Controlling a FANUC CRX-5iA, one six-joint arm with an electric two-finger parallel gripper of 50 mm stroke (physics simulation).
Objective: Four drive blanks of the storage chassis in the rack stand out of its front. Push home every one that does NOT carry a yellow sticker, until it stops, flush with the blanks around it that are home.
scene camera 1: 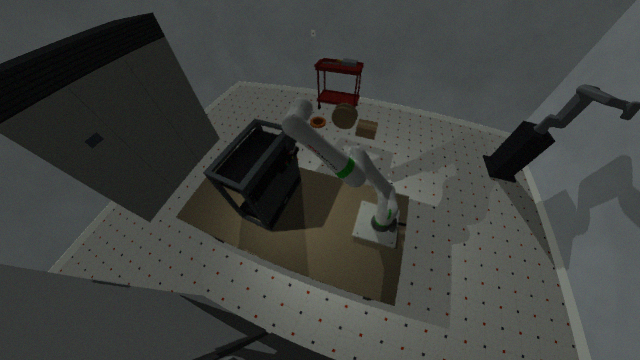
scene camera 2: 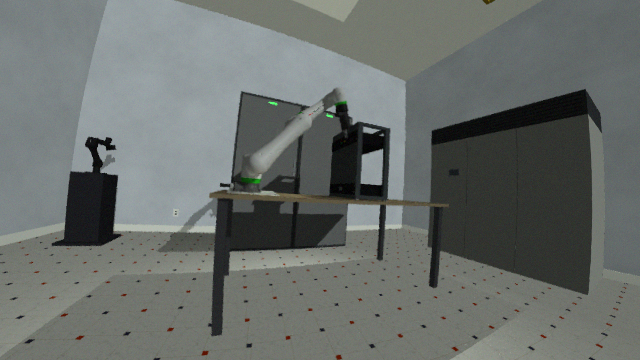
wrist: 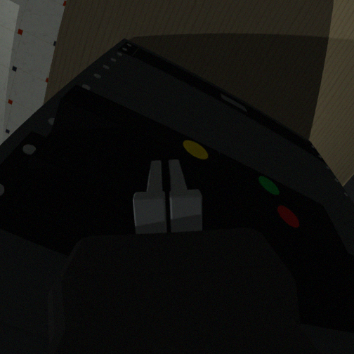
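Where they show: gripper, fingertip midpoint: [scene camera 1: 291, 152] [scene camera 2: 346, 138]; arm's base, link origin: [scene camera 1: 380, 222] [scene camera 2: 249, 191].
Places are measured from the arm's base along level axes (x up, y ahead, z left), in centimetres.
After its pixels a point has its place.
Observation:
The dark rack [scene camera 1: 227, 178] {x 51.0, y 95.1, z 20.4 cm} [scene camera 2: 359, 160] {x 28.0, y 72.8, z -22.1 cm} stands on the table. The storage chassis is very dark in the wrist view; the edges of its drive blanks cannot be told, nor which stand out. A yellow sticker [wrist: 195, 149], a green sticker [wrist: 269, 185] and a red sticker [wrist: 288, 216] show on its dark front. My gripper [wrist: 165, 177] [scene camera 2: 345, 136] {x 46.7, y 68.2, z -10.7 cm} is shut and empty, at the upper part of the rack's front. In the wrist view its fingertips are over the dark front, left of and a little below the yellow sticker. Whether they touch a blank cannot be told.
The wooden table [scene camera 1: 320, 250] {x -1.3, y 38.4, z 31.0 cm} [scene camera 2: 320, 199] {x -1.4, y 36.6, z -33.8 cm} carries the rack and the arm's white base plate [scene camera 1: 367, 235] {x 0.7, y 8.3, z 12.4 cm}. A lower dark panel with a light label [wrist: 234, 102] shows in the wrist view. Tall cabinets, a red cart [scene camera 1: 340, 68] and another arm on a black pedestal [scene camera 1: 520, 150] stand around.

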